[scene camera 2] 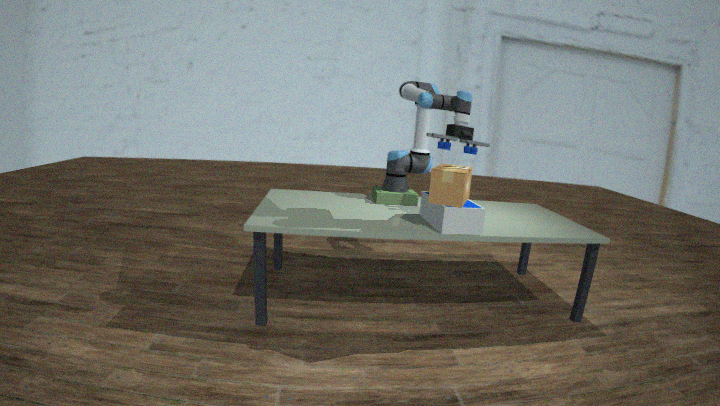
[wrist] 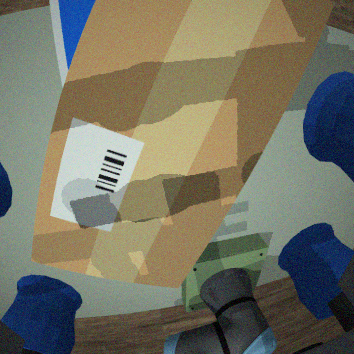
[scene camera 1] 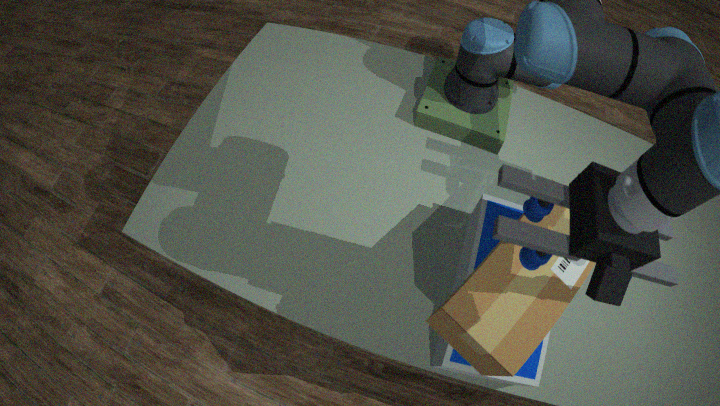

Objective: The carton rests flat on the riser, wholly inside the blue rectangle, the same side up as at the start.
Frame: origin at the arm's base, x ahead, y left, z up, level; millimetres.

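Seen in the pictures: end effector, tool point: (scene camera 2: 456,151) (wrist: 169,229); arm's base, origin of the base link: (scene camera 2: 394,189) (wrist: 224,284) (scene camera 1: 470,92).
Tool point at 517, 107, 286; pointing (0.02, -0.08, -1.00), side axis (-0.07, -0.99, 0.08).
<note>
Pixels of each thing's top centre, then the offset from my tool point to it, as dx, dy, dz. Level surfaces: height alone.
- brown carton, middle of its top: (wrist: 171,131) (scene camera 1: 539,268) (scene camera 2: 453,167) +15, -18, -77
- white-grey riser, middle of its top: (wrist: 142,114) (scene camera 1: 513,287) (scene camera 2: 451,199) +7, -5, -230
- blue rectangle, middle of its top: (wrist: 142,114) (scene camera 1: 513,287) (scene camera 2: 451,199) +7, -5, -230
- pale table, its level: dz -350
The brown carton (scene camera 1: 496,307) (scene camera 2: 447,187) (wrist: 150,125) rests on the white-grey riser (scene camera 1: 544,354) (scene camera 2: 462,220) (wrist: 58,45), turned askew to the riser's long sides. Tape and a barcode label show on its top. Its corners appear to reach past the riser's long edges in scene camera 1. Parts of the blue rectangle (scene camera 1: 491,226) (scene camera 2: 471,203) (wrist: 75,25) show beside it; its edges are partly hidden. My suction gripper (scene camera 2: 457,146) hangs above the carton with a clear gap, holding nothing. The blue suction cups surround the carton's outline in the wrist view.
The green base block (scene camera 1: 456,121) (scene camera 2: 394,196) (wrist: 225,260) carries the arm on the pale table (scene camera 1: 327,176) (scene camera 2: 539,221), behind the riser in scene camera 2. The riser stands near the table's front edge. The arm reaches over the right part of the table in scene camera 1.
</note>
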